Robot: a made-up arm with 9 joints. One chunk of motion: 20 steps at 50 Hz.
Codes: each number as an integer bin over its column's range. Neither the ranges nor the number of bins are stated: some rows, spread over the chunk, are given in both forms.
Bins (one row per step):
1: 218 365 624 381 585 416 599 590 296
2: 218 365 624 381 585 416 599 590 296
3: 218 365 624 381 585 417 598 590 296
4: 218 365 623 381 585 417 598 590 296
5: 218 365 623 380 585 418 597 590 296
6: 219 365 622 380 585 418 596 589 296
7: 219 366 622 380 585 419 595 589 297
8: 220 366 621 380 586 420 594 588 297
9: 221 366 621 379 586 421 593 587 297
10: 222 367 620 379 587 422 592 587 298
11: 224 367 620 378 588 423 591 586 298
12: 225 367 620 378 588 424 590 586 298
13: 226 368 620 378 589 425 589 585 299
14: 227 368 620 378 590 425 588 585 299
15: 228 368 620 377 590 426 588 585 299
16: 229 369 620 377 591 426 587 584 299
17: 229 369 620 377 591 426 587 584 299
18: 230 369 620 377 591 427 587 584 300
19: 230 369 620 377 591 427 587 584 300
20: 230 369 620 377 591 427 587 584 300
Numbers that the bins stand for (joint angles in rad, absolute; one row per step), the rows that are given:
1: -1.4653 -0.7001 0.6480 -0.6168 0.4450 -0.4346 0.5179 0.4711 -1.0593
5: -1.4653 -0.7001 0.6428 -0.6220 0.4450 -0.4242 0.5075 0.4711 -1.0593
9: -1.4496 -0.6949 0.6324 -0.6272 0.4503 -0.4086 0.4867 0.4555 -1.0541
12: -1.4288 -0.6897 0.6272 -0.6324 0.4607 -0.3930 0.4711 0.4503 -1.0488
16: -1.4080 -0.6793 0.6272 -0.6376 0.4763 -0.3826 0.4555 0.4398 -1.0436
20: -1.4028 -0.6793 0.6272 -0.6376 0.4763 -0.3774 0.4555 0.4398 -1.0384
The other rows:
2: -1.4653 -0.7001 0.6480 -0.6168 0.4450 -0.4346 0.5179 0.4711 -1.0593
3: -1.4653 -0.7001 0.6480 -0.6168 0.4450 -0.4294 0.5127 0.4711 -1.0593
4: -1.4653 -0.7001 0.6428 -0.6168 0.4450 -0.4294 0.5127 0.4711 -1.0593
6: -1.4601 -0.7001 0.6376 -0.6220 0.4450 -0.4242 0.5023 0.4659 -1.0593
7: -1.4601 -0.6949 0.6376 -0.6220 0.4450 -0.4190 0.4971 0.4659 -1.0541
8: -1.4549 -0.6949 0.6324 -0.6220 0.4503 -0.4138 0.4919 0.4607 -1.0541
10: -1.4444 -0.6897 0.6272 -0.6272 0.4555 -0.4034 0.4815 0.4555 -1.0488
11: -1.4340 -0.6897 0.6272 -0.6324 0.4607 -0.3982 0.4763 0.4503 -1.0488
13: -1.4236 -0.6845 0.6272 -0.6324 0.4659 -0.3878 0.4659 0.4450 -1.0436
14: -1.4184 -0.6845 0.6272 -0.6324 0.4711 -0.3878 0.4607 0.4450 -1.0436
15: -1.4132 -0.6845 0.6272 -0.6376 0.4711 -0.3826 0.4607 0.4450 -1.0436
17: -1.4080 -0.6793 0.6272 -0.6376 0.4763 -0.3826 0.4555 0.4398 -1.0436
18: -1.4028 -0.6793 0.6272 -0.6376 0.4763 -0.3774 0.4555 0.4398 -1.0384
19: -1.4028 -0.6793 0.6272 -0.6376 0.4763 -0.3774 0.4555 0.4398 -1.0384

